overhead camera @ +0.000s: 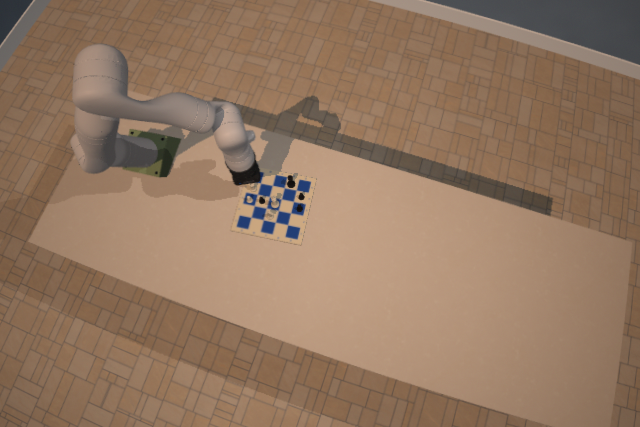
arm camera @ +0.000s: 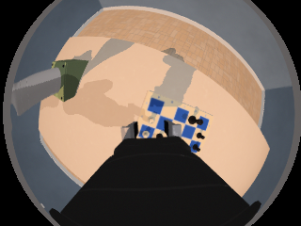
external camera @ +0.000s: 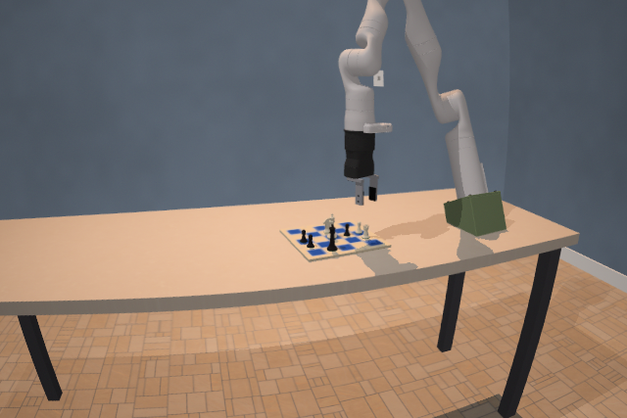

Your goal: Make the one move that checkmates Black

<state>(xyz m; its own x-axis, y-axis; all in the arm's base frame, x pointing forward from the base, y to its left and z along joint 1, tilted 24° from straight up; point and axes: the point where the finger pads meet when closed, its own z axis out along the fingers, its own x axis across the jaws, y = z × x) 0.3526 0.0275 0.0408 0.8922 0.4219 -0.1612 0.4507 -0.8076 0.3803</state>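
Now: the blue-and-cream chessboard 80 mm ahead of my hand, 30 mm to the right of it and 110 mm below it.
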